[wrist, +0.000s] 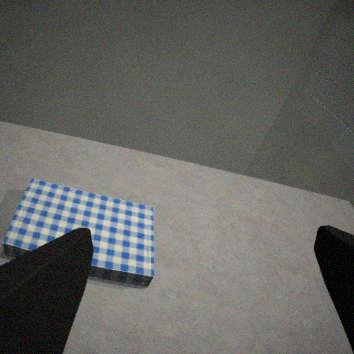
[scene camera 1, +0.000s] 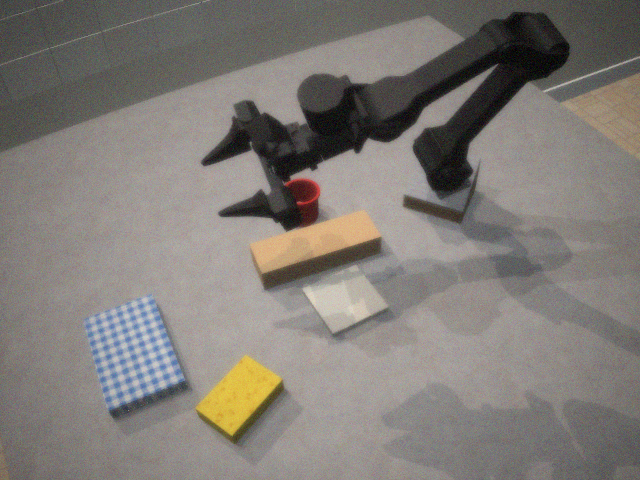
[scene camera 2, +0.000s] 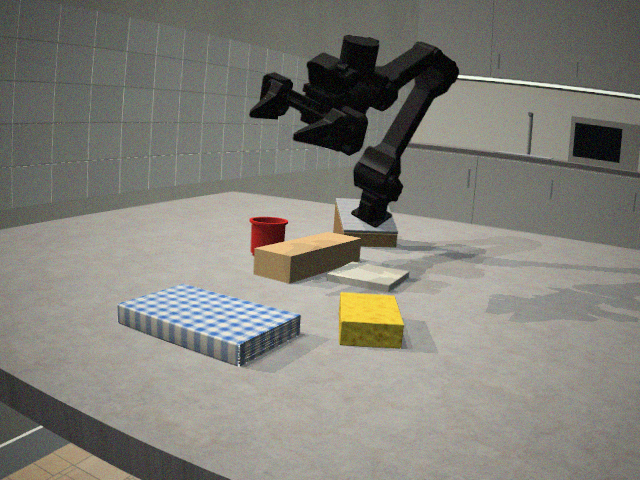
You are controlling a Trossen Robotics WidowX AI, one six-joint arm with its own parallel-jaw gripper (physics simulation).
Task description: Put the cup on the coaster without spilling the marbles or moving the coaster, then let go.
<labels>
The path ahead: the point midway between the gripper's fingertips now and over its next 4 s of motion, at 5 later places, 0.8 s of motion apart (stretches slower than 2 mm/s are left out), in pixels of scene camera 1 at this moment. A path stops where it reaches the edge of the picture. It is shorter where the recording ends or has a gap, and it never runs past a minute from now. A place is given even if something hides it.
My gripper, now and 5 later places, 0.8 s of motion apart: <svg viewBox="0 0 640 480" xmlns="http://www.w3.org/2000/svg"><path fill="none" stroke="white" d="M210 188L213 189L217 191L221 192L223 192L227 192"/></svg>
</labels>
